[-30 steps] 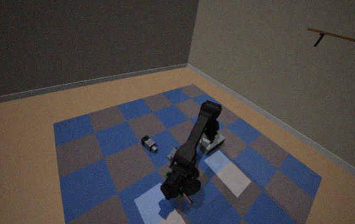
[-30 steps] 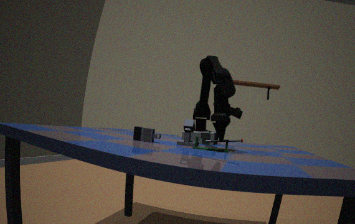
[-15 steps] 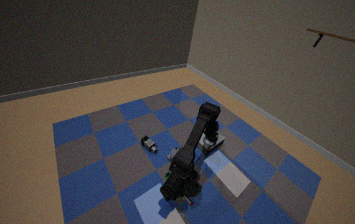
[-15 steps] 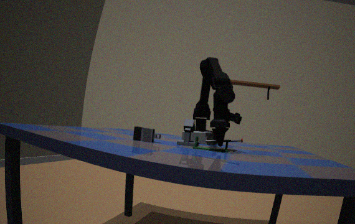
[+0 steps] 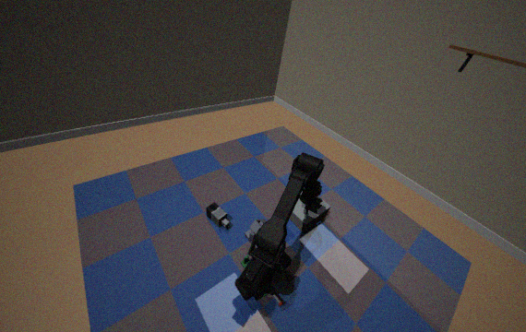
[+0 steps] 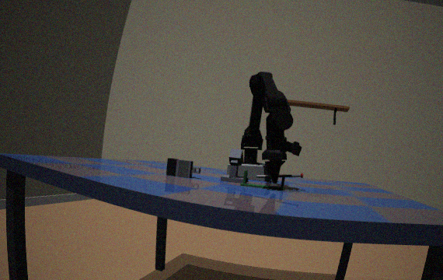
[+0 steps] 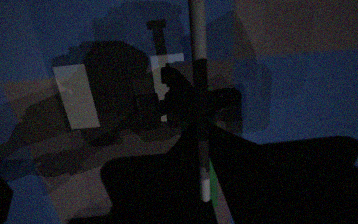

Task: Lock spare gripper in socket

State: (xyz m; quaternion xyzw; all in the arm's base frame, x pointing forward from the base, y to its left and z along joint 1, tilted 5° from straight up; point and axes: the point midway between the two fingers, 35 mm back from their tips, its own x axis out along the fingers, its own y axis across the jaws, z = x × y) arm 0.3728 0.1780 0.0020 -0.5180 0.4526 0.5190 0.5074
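The green rack is 40 mm to the right of my gripper tip and 10 mm above it. Round my gripper tip: socket 160 mm to the right, 90 mm behind, 40 mm above; then spare gripper 310 mm to the right, 20 mm ahead, 10 mm above.
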